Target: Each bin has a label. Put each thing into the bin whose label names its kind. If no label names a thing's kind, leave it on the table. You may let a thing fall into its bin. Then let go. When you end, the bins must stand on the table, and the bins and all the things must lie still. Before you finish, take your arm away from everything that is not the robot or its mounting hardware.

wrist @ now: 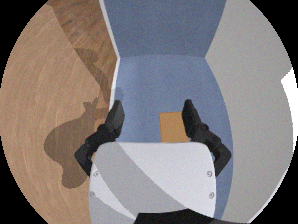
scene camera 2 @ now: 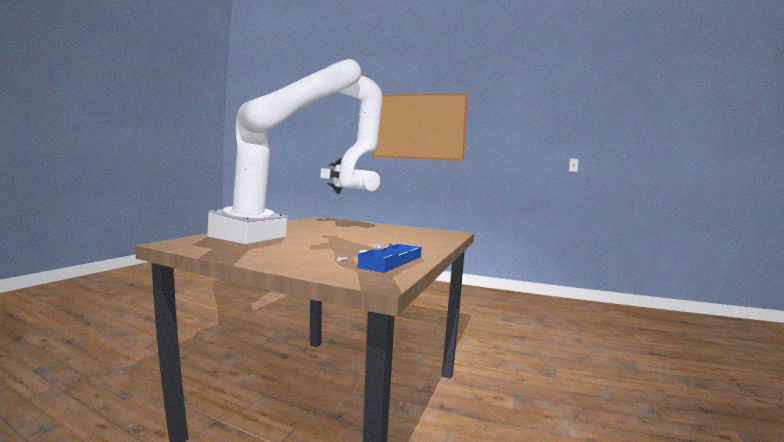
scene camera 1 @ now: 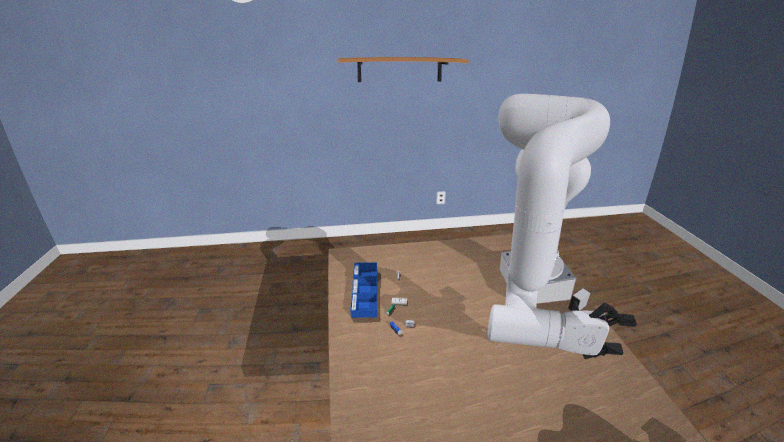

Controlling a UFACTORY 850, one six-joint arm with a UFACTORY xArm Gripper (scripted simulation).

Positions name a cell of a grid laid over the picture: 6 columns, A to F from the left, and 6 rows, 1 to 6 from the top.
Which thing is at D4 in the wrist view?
The gripper.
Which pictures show the joined blue bins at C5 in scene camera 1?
Scene camera 2 and scene camera 1 only.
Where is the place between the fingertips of the gripper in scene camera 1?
At E5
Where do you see a joined blue bins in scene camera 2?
At C4
